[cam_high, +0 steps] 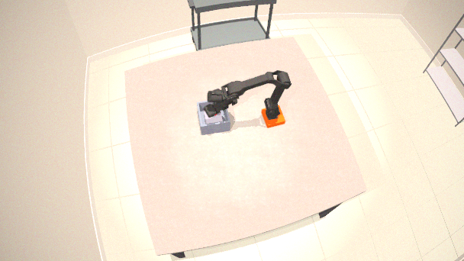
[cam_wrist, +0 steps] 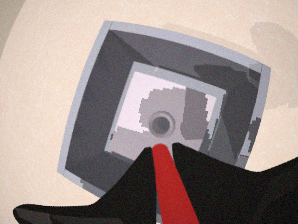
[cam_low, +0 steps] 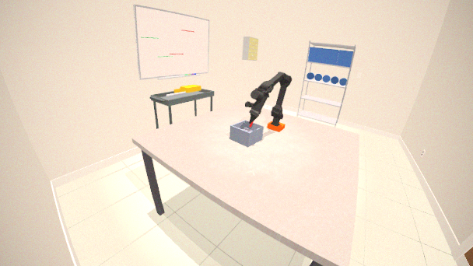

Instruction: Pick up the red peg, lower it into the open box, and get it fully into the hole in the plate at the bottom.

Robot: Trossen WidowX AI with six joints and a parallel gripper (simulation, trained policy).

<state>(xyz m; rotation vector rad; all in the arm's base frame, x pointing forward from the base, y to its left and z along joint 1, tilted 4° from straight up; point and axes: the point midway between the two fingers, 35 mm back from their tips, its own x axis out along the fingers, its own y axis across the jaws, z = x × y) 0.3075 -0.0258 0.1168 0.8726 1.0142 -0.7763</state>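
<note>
Now: gripper tip 10 mm to the right of the red peg, 10 mm below it and 10 mm past it. From my gripper tip the other things lie so: grey box (90 mm below, 10 mm to the right, 10 mm ahead).
</note>
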